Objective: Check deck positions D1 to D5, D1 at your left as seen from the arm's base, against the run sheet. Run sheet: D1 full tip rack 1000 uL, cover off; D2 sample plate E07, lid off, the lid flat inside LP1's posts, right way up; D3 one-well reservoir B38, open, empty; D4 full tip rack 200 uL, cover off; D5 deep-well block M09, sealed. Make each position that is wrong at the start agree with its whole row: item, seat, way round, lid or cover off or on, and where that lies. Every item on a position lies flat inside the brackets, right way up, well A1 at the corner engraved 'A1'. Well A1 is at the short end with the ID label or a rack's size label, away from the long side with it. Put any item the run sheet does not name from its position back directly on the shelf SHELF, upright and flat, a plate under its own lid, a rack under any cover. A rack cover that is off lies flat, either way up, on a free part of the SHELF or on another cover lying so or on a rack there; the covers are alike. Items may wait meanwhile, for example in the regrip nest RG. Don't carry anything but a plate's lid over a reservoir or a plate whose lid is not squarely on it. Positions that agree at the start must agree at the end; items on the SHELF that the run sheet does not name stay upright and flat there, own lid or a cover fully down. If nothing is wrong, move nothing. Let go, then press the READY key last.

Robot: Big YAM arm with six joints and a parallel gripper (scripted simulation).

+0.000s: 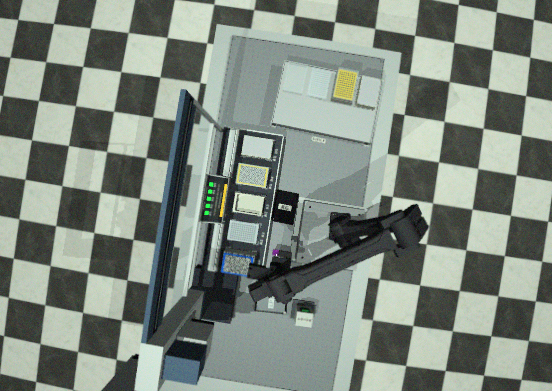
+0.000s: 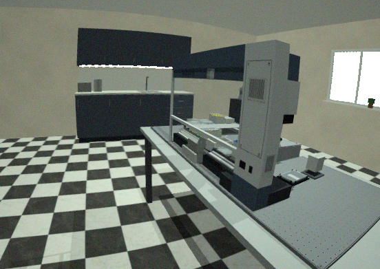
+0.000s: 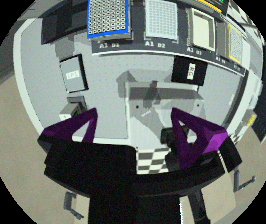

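My hand is 190 mm above the clear plate, 160 mm short of it and 90 mm to the left of it. From my hand the other things lie so: cream reservoir 210 mm to the right, 190 mm below, 150 mm ahead; then blue-framed tip rack 160 mm ahead, 130 mm below, 30 mm to the left; then ready key 230 mm to the left, 180 mm below, 130 mm behind.
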